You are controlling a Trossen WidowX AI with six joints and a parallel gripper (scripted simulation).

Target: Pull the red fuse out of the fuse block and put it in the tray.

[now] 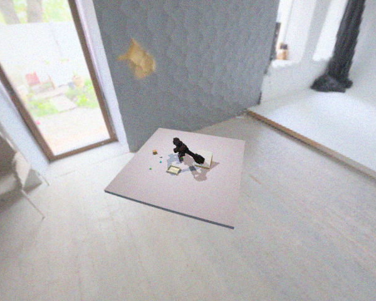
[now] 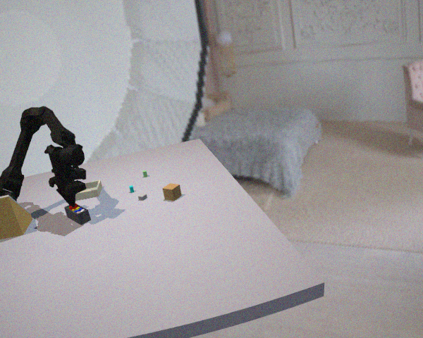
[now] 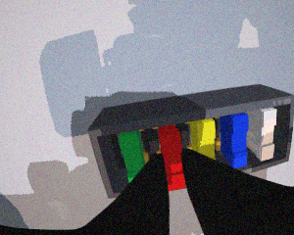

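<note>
Now: the yellow fuse 1 cm ahead of my gripper tip, 1 cm to the right of it and 2 cm below it. Also, from my gripper tip: red fuse 1 cm below; green fuse 1 cm behind, 1 cm to the left, 2 cm below; blue fuse 2 cm ahead, 3 cm to the right, 2 cm below.
</note>
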